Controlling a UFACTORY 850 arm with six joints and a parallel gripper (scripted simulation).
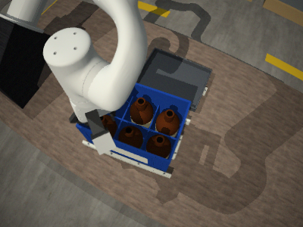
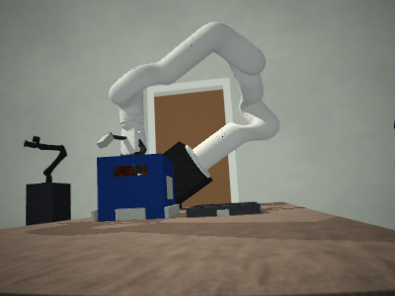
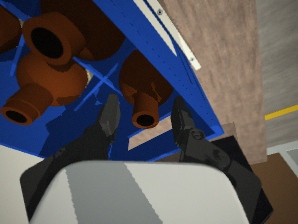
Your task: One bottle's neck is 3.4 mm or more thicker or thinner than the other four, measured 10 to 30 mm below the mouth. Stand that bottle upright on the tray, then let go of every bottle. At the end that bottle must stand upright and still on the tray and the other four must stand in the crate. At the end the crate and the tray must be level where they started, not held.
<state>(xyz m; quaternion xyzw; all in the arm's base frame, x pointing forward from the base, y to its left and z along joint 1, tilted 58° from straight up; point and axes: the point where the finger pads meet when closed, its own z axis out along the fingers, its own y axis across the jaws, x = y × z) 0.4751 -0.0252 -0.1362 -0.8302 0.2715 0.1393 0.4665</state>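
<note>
Now: the blue crate 8 cm ahead of my hand, 5 cm to the left of it and 7 cm below it. From my hand the other things lie so: dark grey tray (8 cm ahead, 32 cm to the left, 15 cm below).
</note>
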